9 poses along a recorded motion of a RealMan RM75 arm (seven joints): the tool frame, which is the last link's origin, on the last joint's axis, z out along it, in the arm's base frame.
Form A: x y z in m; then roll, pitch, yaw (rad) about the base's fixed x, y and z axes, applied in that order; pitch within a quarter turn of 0, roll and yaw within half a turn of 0.
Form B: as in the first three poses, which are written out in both.
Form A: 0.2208, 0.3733, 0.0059, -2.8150, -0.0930, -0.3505
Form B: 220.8, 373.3, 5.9, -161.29, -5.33, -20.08
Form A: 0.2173, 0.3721, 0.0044, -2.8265, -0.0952, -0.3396
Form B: 217.3, 372.1, 4.4, -161.95, -5.45, -19.46
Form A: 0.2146, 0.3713, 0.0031, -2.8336, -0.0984, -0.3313
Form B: 214.6, 371.3, 3.1, -162.35, -5.64, -18.98
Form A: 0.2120, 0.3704, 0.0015, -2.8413, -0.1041, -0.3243
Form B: 212.0, 370.4, 1.5, -162.79, -5.96, -18.58
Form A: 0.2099, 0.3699, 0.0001, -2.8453, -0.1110, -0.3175
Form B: 209.9, 369.9, 0.1, -163.02, -6.36, -18.19
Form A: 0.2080, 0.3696, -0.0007, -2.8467, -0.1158, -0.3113
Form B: 208.0, 369.6, -0.7, -163.10, -6.63, -17.84
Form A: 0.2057, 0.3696, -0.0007, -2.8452, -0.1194, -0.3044
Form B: 205.7, 369.6, -0.7, -163.02, -6.84, -17.44
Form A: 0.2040, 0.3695, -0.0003, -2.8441, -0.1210, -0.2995
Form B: 204.0, 369.5, -0.3, -162.95, -6.93, -17.16
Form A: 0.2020, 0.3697, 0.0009, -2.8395, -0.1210, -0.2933
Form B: 202.0, 369.7, 0.9, -162.69, -6.93, -16.80
